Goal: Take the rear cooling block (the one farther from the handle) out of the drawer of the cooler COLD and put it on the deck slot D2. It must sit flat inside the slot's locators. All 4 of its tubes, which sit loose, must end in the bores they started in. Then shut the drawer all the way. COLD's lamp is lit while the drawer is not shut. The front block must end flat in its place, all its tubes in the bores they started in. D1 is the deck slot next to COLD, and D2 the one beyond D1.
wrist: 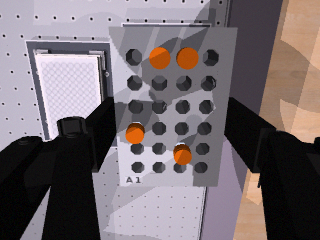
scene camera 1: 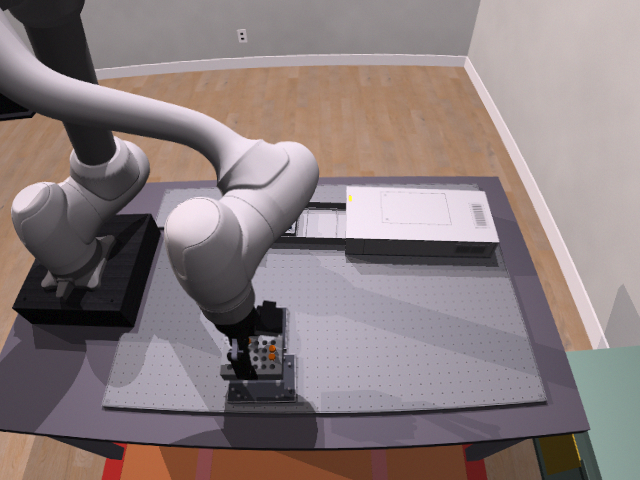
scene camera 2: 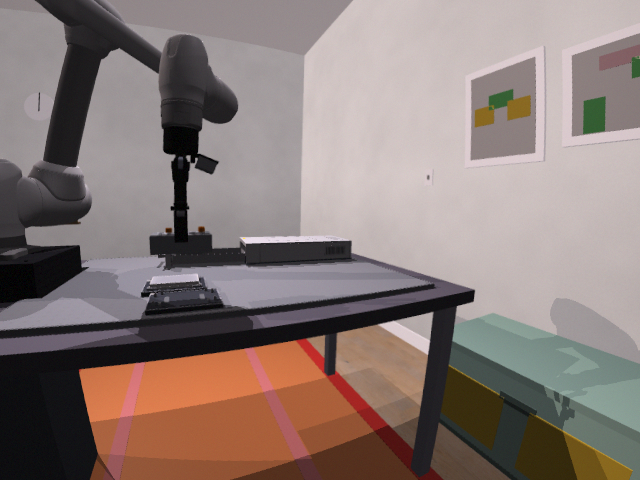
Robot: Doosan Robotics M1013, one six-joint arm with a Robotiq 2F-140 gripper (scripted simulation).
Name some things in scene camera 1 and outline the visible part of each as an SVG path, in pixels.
My gripper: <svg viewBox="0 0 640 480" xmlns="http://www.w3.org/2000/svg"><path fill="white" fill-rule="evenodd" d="M255 307L253 307L245 319L236 324L217 325L213 323L218 331L228 336L232 352L229 351L227 353L227 359L231 362L237 379L258 380L257 373L253 365L251 365L248 349L249 336L260 336L254 335L255 326L254 329L249 329L255 321Z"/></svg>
A cooler COLD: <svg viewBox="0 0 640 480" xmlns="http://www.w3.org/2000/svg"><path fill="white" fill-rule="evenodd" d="M274 242L345 245L345 254L491 258L499 244L499 239L485 191L347 187L346 203L309 202L298 218L296 237L281 236Z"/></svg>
A grey cooling block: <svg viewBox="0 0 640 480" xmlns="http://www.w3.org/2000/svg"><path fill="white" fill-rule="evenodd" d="M224 337L220 376L223 380L244 380L237 379L231 362L227 359L227 353L232 350L232 347L229 344L228 337ZM249 336L251 344L248 348L251 364L256 369L258 380L283 380L283 336L278 338ZM271 344L276 347L276 351L273 353L276 357L274 361L269 359L269 354L271 354L269 347Z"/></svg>
